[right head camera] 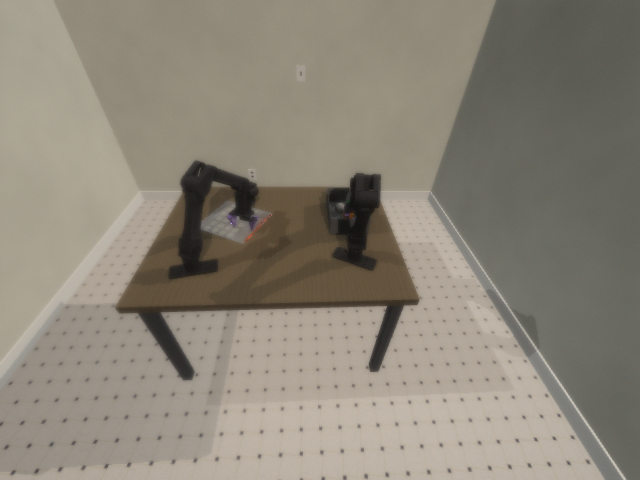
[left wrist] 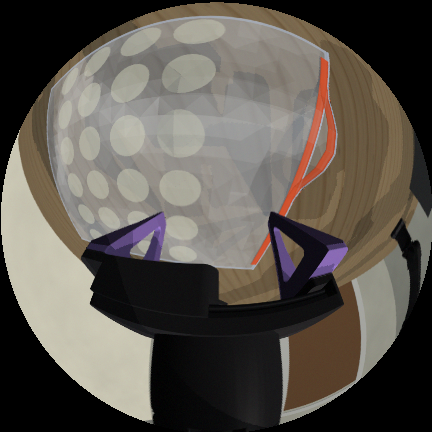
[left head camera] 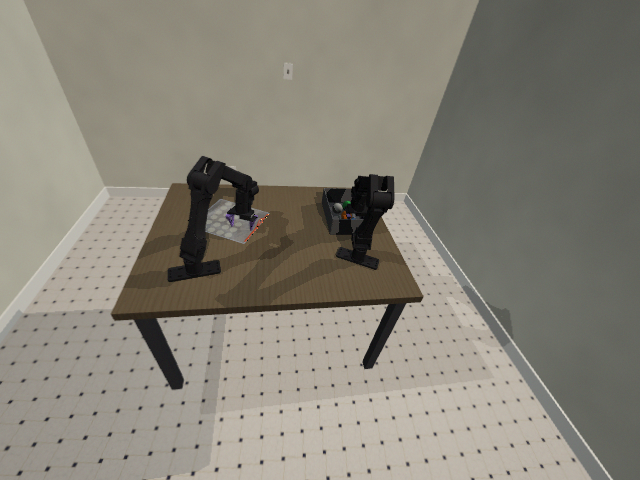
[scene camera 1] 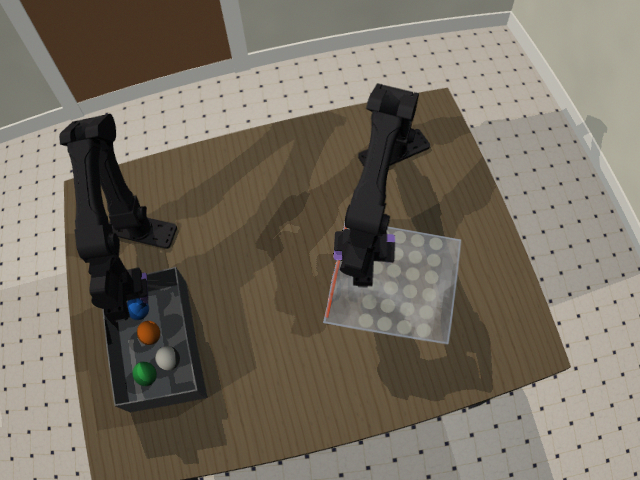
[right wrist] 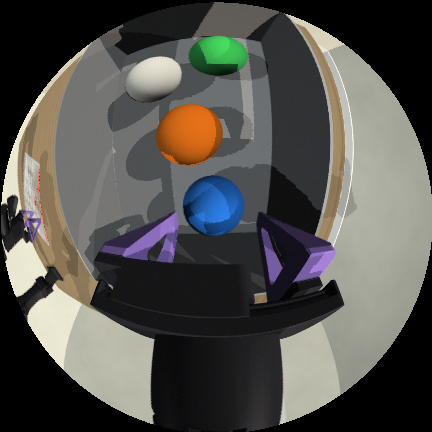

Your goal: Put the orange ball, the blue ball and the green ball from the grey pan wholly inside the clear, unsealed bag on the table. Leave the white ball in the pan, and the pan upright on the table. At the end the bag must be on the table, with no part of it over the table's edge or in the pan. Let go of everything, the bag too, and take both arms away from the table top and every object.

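The grey pan [left head camera: 343, 227] [scene camera 1: 201, 384] [right wrist: 302, 125] stands upright. It holds the green ball [scene camera 1: 144, 373] [right wrist: 218, 54], white ball [scene camera 1: 165, 358] [right wrist: 153, 79], orange ball [scene camera 1: 148, 332] [right wrist: 189, 134] and blue ball [scene camera 1: 138, 308] [right wrist: 213, 205]. My right gripper [right wrist: 216, 217] is partly open over the pan's near end, its fingertips on either side of the blue ball's lower part in the right wrist view; contact is unclear. The clear bag [left head camera: 222, 227] [scene camera 1: 449, 289] [left wrist: 225, 125] lies flat, its red-edged mouth slightly parted. My left gripper [left head camera: 241, 226] [left wrist: 216, 217] is open and empty above the mouth end.
The wooden table [left head camera: 289, 284] [scene camera 1: 289, 382] carries both arm bases [left head camera: 194, 270] [left head camera: 357, 258]. The bag's red mouth edge [scene camera 1: 332, 291] faces the pan across the table. The pan stands near a side edge of the table, and its walls surround the balls.
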